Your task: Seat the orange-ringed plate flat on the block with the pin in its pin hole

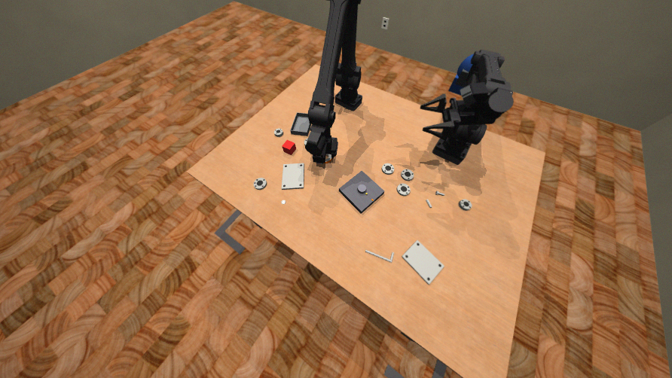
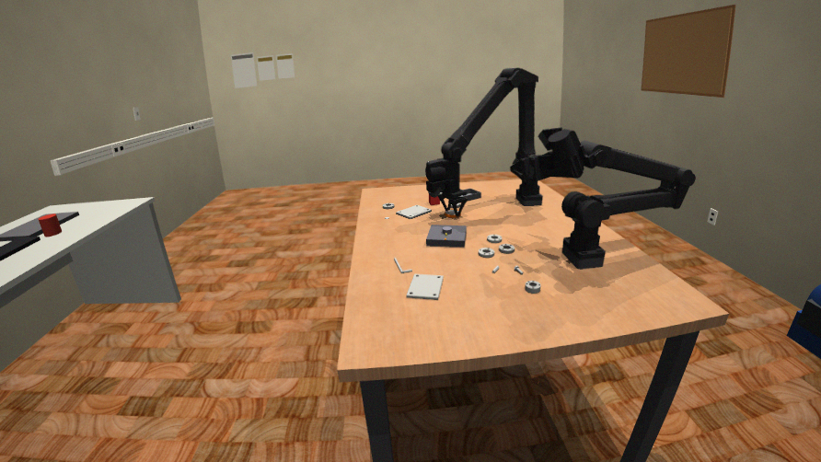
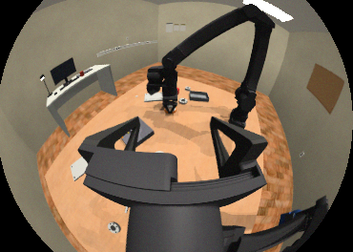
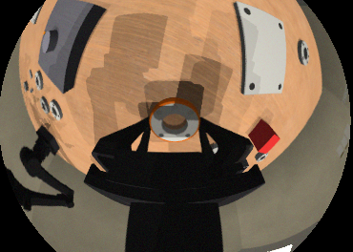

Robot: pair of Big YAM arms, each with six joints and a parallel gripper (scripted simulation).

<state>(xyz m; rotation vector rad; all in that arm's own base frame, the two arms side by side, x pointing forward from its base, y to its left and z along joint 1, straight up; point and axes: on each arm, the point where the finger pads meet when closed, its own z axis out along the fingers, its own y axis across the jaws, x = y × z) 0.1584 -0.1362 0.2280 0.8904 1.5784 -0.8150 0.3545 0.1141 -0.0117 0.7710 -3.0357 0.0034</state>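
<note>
Now: the dark block 25 cm to the left of my right hand, 5 cm ahead of it and 1 cm above it. The rest, counted from my right hand: dark tray: 21 cm to the right, 8 cm behind; L-shaped key: 41 cm to the left, 19 cm ahead, 1 cm below; red cube: 15 cm to the right, 6 cm ahead, 1 cm above.
</note>
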